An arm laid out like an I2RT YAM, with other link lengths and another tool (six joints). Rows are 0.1 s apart.
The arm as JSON. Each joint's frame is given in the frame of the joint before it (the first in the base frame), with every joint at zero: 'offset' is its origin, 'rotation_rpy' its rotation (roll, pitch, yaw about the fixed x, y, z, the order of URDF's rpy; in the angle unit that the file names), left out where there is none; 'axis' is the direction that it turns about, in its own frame. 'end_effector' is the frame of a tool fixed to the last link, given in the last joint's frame.
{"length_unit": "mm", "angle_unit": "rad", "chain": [
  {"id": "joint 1", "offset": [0.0, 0.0, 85.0], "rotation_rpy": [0.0, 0.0, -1.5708], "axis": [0.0, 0.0, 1.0]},
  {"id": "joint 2", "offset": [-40.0, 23.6, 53.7], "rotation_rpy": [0.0, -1.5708, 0.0], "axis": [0.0, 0.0, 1.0]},
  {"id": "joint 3", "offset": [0.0, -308.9, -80.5], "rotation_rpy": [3.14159, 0.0, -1.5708], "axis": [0.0, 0.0, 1.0]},
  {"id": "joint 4", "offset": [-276.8, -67.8, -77.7], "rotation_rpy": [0.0, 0.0, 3.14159], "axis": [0.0, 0.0, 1.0]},
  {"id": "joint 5", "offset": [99.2, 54.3, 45.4], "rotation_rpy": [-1.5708, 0.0, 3.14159], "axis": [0.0, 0.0, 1.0]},
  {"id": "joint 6", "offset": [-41.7, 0.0, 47.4], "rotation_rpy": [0.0, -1.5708, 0.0], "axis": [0.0, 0.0, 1.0]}
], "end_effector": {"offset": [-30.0, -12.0, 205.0], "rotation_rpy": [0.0, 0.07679, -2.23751]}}
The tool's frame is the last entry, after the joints.
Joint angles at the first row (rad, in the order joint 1, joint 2, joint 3, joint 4, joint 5, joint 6):
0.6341, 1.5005, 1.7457, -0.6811, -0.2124, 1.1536
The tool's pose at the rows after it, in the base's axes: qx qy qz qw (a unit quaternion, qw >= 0); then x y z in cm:
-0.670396 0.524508 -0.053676 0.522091 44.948 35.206 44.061
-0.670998 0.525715 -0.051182 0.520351 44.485 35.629 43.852
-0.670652 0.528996 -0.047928 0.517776 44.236 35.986 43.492
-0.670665 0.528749 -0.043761 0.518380 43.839 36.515 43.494
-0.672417 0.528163 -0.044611 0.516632 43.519 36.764 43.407
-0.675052 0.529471 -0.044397 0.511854 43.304 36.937 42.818
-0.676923 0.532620 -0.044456 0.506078 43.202 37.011 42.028
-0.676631 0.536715 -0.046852 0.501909 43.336 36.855 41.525
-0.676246 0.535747 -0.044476 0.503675 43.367 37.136 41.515
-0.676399 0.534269 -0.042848 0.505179 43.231 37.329 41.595
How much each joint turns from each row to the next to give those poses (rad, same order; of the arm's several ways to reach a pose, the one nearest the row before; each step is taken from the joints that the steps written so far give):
0.0094, -0.0048, -0.0054, 0.0023, 0.0010, 0.0083
0.0158, -0.0028, -0.0051, -0.0009, 0.0114, 0.0097
0.0115, 0.0012, -0.0047, 0.0004, 0.0090, 0.0121
0.0139, 0.0003, -0.0002, 0.0020, 0.0053, 0.0104
0.0116, -0.0011, 0.0000, -0.0044, 0.0106, 0.0009
0.0080, -0.0007, -0.0102, -0.0013, 0.0075, 0.0011
0.0057, -0.0008, -0.0153, 0.0017, 0.0081, 0.0029
0.0003, 0.0007, -0.0082, 0.0002, 0.0091, 0.0021
0.0020, 0.0032, -0.0016, 0.0085, -0.0033, 0.0031
0.0036, -0.0010, -0.0015, 0.0037, -0.0012, 0.0017

